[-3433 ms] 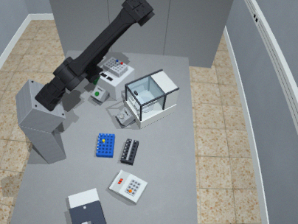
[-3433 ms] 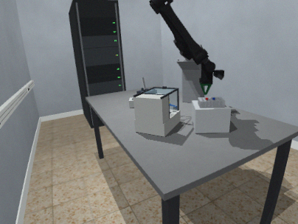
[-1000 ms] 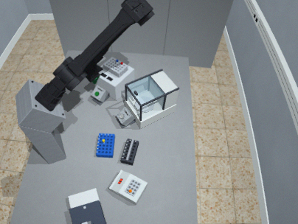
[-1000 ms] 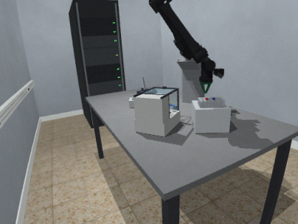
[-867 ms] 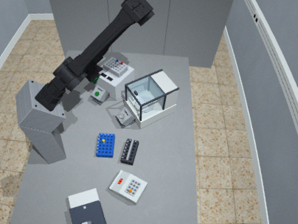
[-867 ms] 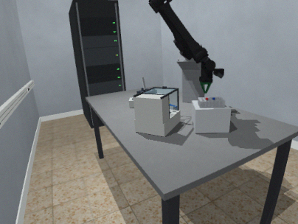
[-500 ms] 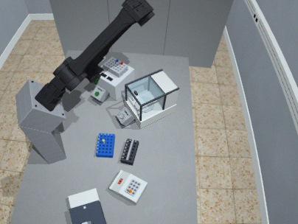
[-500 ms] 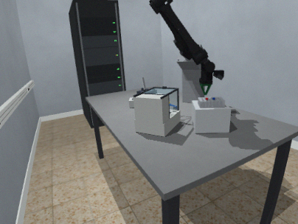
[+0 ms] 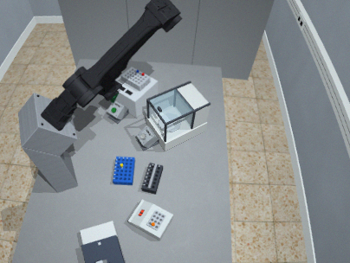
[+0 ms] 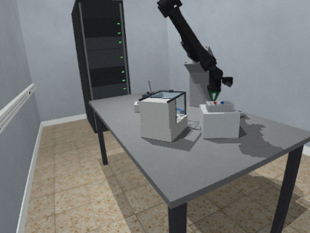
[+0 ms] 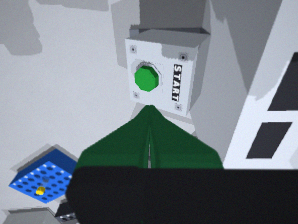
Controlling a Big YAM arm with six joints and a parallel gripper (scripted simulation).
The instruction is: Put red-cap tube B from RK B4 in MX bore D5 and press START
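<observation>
Right now the green start key is 7 cm below my hand. Also, from my hand: grey bore block (17 cm to the left, 4 cm ahead, 2 cm above); then blue-capped tube (20 cm to the left, 4 cm ahead, 2 cm above); then yellow-capped tube (25 cm to the right, 18 cm ahead, 11 cm below).
</observation>
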